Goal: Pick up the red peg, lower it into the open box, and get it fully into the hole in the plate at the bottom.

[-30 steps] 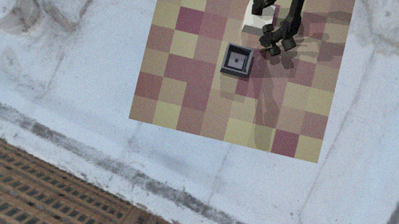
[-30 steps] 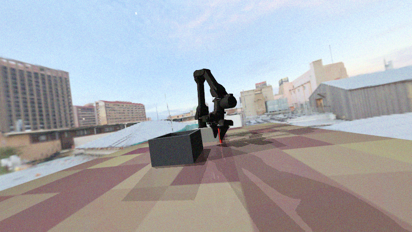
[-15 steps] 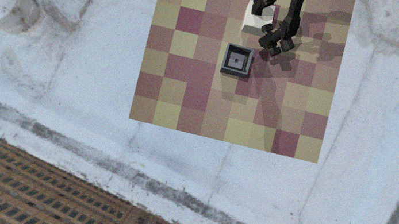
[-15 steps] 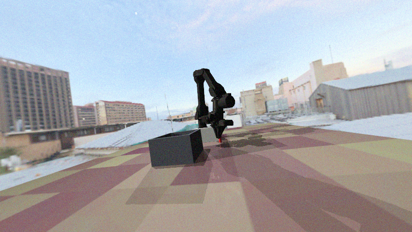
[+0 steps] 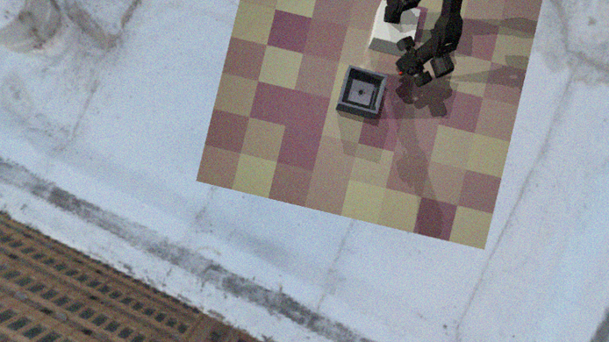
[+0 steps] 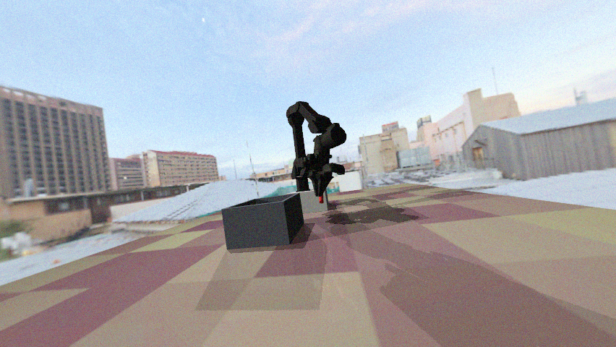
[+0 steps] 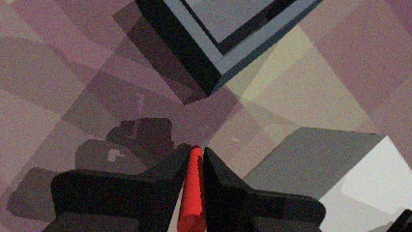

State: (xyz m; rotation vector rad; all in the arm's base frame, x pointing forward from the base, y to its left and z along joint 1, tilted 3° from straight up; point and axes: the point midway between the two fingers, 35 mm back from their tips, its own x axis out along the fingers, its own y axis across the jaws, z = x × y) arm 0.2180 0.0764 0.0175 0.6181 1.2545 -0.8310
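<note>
Right now the dark grey box is 100 mm ahead of my gripper tip, 150 mm to the right of it and 50 mm below it. Round my gripper tip: red peg (10 mm behind, 10 mm to the left, 10 mm above).
</note>
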